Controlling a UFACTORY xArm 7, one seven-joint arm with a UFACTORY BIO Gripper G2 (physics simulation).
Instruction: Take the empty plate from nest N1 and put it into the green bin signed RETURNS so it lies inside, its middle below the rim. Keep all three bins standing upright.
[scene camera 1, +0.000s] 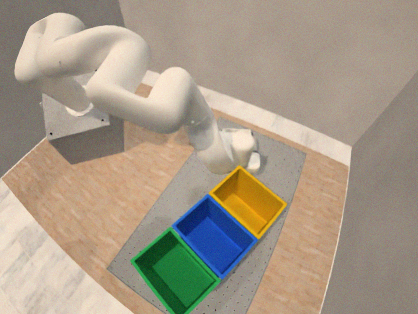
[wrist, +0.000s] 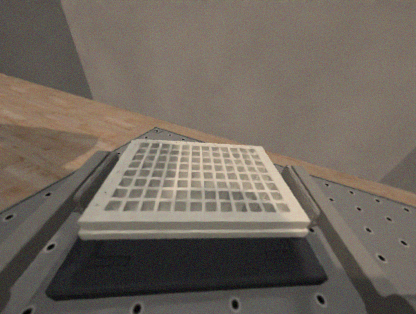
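Seen in the pictures: end effector, tool point: (wrist: 202, 186); arm's base, origin of the base link: (scene camera 1: 81, 101).
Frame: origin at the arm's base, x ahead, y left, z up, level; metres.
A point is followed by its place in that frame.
Note:
My gripper (scene camera 1: 242, 138) {y 0.321, x 0.540, z -0.187 m} (wrist: 199, 186) {y 0.321, x 0.540, z -0.187 m} is shut on the pale, many-welled plate. In the wrist view the plate (wrist: 192, 182) {y 0.320, x 0.532, z -0.187 m} is level between the two fingers, its long sides facing away and toward the camera, raised above the dark nest (wrist: 190, 272) {y 0.284, x 0.556, z -0.219 m}. In the scene view my gripper is behind the yellow bin, and its fingertips and the plate are hidden or too unclear to tell. The green bin (scene camera 1: 182, 275) {y -0.220, x 0.665, z -0.229 m} stands upright at the lower middle of the scene view; its inside is empty. Its sign cannot be read.
The blue bin (scene camera 1: 212, 240) {y -0.073, x 0.679, z -0.229 m} stands upright between the green bin and the yellow bin (scene camera 1: 245, 210) {y 0.081, x 0.719, z -0.229 m}, which is also upright. All three stand in a row on the grey perforated board (scene camera 1: 162, 212) {y -0.094, x 0.477, z -0.231 m} (wrist: 350, 240). The arm's pedestal (scene camera 1: 95, 145) {y -0.065, x 0.079, z -0.159 m} is at the left.

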